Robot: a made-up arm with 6 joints.
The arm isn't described. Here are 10 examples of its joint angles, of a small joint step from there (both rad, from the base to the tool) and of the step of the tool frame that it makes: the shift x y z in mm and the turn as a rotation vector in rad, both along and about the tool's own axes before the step.
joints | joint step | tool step
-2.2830 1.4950 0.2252 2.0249 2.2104 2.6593 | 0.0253 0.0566 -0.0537 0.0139 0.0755 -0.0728 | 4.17 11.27 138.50 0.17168 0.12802 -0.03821
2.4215 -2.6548 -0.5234 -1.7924 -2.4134 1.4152 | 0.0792 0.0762 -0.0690 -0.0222 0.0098 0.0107 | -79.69 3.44 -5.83 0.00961 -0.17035 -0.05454
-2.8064 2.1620 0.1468 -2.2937 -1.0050 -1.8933 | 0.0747 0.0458 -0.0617 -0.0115 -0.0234 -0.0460 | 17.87 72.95 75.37 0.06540 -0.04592 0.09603
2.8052 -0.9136 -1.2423 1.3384 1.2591 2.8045 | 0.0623 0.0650 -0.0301 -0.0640 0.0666 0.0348 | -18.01 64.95 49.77 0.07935 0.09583 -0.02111
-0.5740 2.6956 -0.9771 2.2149 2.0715 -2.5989 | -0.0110 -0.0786 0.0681 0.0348 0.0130 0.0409 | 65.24 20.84 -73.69 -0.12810 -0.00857 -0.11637
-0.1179 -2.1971 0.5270 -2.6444 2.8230 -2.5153 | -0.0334 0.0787 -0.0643 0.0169 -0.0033 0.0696 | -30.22 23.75 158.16 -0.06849 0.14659 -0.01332
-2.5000 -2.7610 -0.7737 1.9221 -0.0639 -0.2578 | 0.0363 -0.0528 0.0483 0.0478 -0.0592 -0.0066 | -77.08 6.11 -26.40 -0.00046 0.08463 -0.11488
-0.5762 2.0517 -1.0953 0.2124 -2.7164 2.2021 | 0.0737 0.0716 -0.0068 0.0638 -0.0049 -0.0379 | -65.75 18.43 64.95 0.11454 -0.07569 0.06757
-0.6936 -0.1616 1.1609 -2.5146 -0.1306 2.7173 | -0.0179 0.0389 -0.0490 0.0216 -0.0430 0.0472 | -5.05 15.24 -103.76 -0.07816 0.04915 0.03729
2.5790 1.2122 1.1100 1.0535 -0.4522 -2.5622 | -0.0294 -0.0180 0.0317 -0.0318 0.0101 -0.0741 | -11.24 34.97 72.09 0.12976 -0.01060 0.03719
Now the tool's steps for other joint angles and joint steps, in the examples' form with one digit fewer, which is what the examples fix.
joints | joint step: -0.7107 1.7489 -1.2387 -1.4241 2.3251 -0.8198 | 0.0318 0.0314 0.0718 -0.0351 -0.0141 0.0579
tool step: -36.4 45.8 -49.0 -0.0516 -0.0484 -0.0167
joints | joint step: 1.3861 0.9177 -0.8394 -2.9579 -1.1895 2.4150 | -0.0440 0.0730 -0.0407 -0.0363 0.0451 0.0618
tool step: 49.6 -69.0 -3.5 -0.0037 0.0801 -0.1466
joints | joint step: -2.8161 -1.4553 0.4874 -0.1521 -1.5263 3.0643 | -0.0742 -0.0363 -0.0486 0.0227 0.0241 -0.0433
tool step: -20.4 -118.2 50.1 0.0136 0.0171 0.0892
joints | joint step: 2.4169 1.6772 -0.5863 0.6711 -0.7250 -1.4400 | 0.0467 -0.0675 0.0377 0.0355 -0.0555 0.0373
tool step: -110.8 -26.4 -49.6 -0.0300 -0.1143 -0.0091
